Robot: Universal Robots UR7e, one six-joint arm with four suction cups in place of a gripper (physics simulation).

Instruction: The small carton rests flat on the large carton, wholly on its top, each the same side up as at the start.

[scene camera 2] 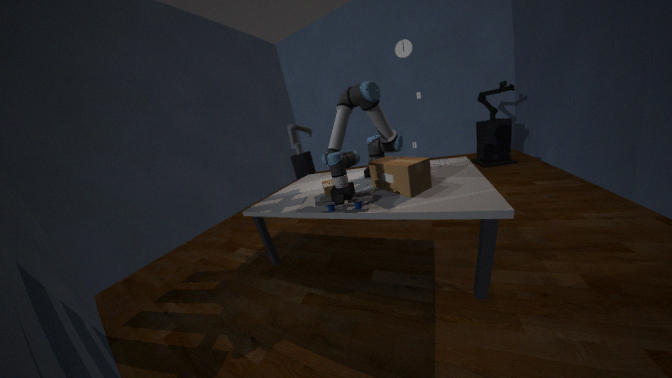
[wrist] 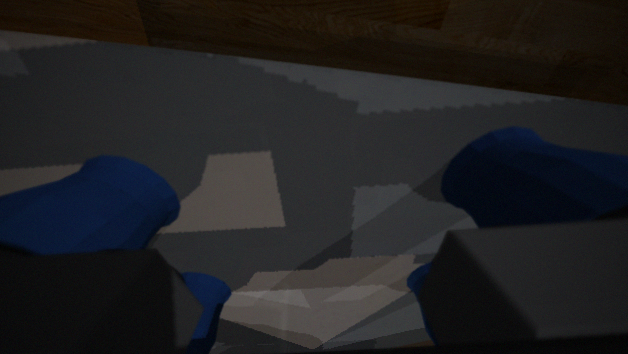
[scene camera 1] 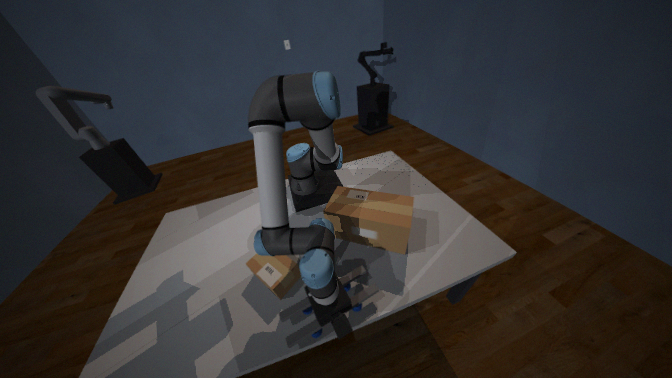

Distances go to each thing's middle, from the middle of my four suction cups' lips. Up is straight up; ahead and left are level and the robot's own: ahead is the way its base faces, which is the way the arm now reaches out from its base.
I see my suction cup 200 mm past the small carton (scene camera 1: 279, 273), 130 mm to the left of it and 30 mm below it. The rest, counted from my suction cup: large carton (scene camera 1: 382, 220) 190 mm behind, 270 mm to the left, 70 mm above.
